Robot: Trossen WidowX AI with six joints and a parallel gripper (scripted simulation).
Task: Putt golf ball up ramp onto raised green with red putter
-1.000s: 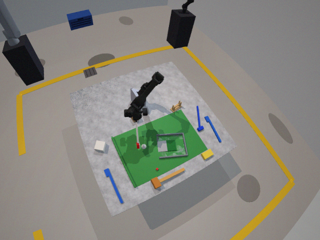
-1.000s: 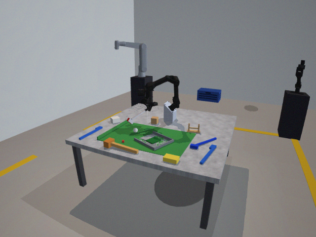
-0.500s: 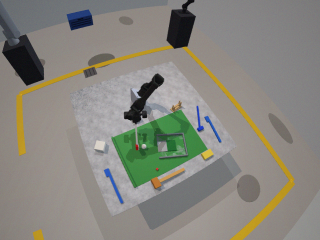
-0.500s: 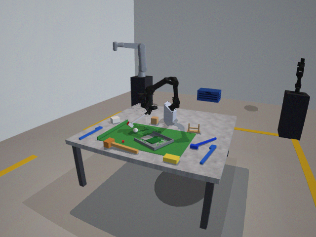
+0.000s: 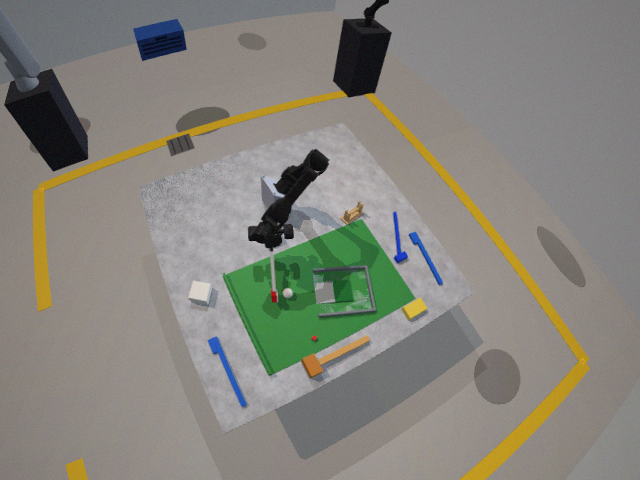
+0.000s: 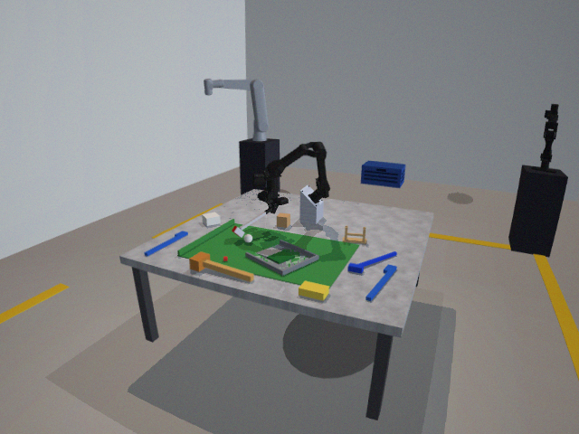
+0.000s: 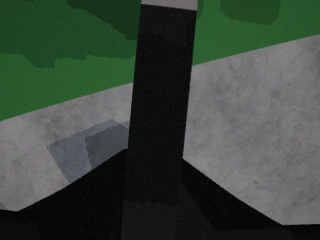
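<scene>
The tan cube is 70 mm behind my gripper tip, 60 mm below it and 30 mm to the left of it. From my gripper tip the other things lie so: white golf ball: 220 mm ahead, 60 mm below, 20 mm to the right; then red putter: 120 mm ahead, 40 mm to the right, 10 mm below; then white block: 360 mm to the right, 70 mm below, 70 mm ahead.
</scene>
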